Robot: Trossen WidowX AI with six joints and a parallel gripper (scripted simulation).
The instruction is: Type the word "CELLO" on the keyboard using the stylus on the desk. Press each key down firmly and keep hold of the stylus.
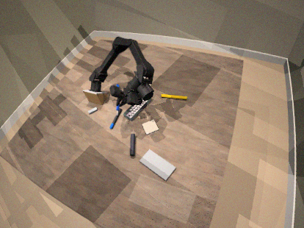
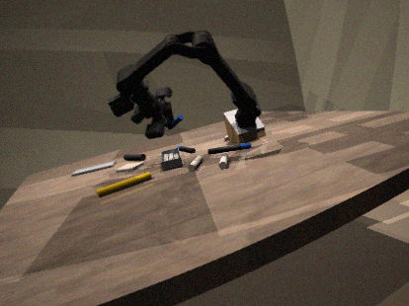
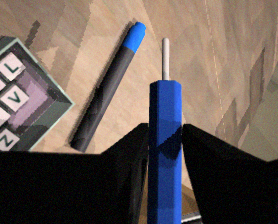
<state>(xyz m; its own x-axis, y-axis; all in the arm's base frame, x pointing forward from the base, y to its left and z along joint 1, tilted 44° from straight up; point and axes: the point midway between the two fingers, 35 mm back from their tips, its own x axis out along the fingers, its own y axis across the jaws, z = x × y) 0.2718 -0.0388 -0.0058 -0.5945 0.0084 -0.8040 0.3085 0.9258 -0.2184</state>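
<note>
Now: the white card 180 mm ahead of my gripper tip, 100 mm below it and 10 mm to the left of it. The rest, counted from my gripper tip: dark cylinder: 160 mm ahead, 120 mm to the right, 100 mm below; then yellow marker: 260 mm to the left, 200 mm ahead, 100 mm below; then stylus: 10 mm to the right, 10 mm ahead.
</note>
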